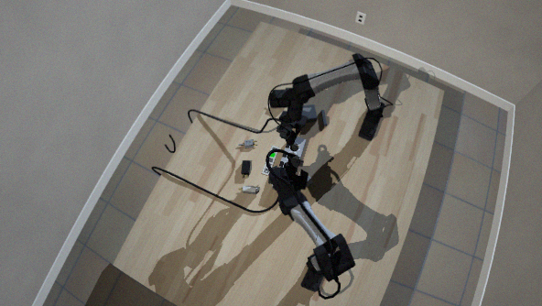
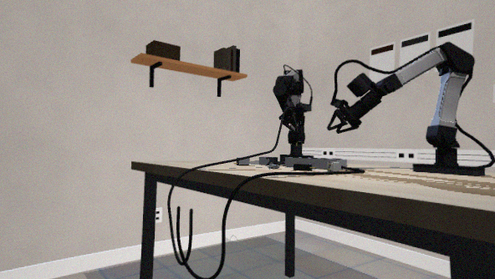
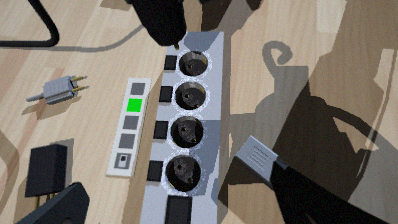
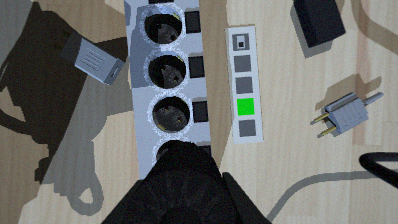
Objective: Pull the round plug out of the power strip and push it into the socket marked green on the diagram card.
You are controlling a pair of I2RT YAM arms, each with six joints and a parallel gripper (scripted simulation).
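Note:
The diagram card lies 60 mm ahead of my right hand, 70 mm to the left of it and 150 mm below it. Also, from my right hand: black round plug right at my right hand; then grey plug 180 mm ahead, 40 mm to the left, 140 mm below; then black adapter 140 mm ahead, 170 mm to the left, 140 mm below.

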